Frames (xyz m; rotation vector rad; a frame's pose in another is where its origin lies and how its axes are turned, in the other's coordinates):
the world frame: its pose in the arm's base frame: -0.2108 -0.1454 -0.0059 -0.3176 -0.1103 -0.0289
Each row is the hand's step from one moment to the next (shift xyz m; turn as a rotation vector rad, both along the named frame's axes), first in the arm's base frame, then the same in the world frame.
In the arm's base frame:
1: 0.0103 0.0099 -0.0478 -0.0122 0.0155 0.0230
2: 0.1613 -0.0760 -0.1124 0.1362 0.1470 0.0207
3: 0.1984 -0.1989 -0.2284 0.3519 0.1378 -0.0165
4: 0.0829 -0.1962 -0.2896 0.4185 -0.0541 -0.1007
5: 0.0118 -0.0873 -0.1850 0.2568 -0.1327 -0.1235
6: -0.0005 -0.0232 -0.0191 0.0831 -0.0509 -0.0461
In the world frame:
1: 0.0047 0.0247 -0.0431 -0.0097 0.0070 0.0278
2: 0.1484 -0.0300 -0.1466 0.1360 0.1394 0.0515
3: 0.1736 -0.1090 -0.2985 0.3463 0.1521 -0.0089
4: 0.0519 -0.0927 -0.3434 0.4050 -0.0010 -0.1554
5: -0.0082 -0.0250 -0.2032 0.2427 -0.0760 -0.1848
6: -0.0024 -0.0161 -0.0252 0.0779 -0.0302 -0.0681

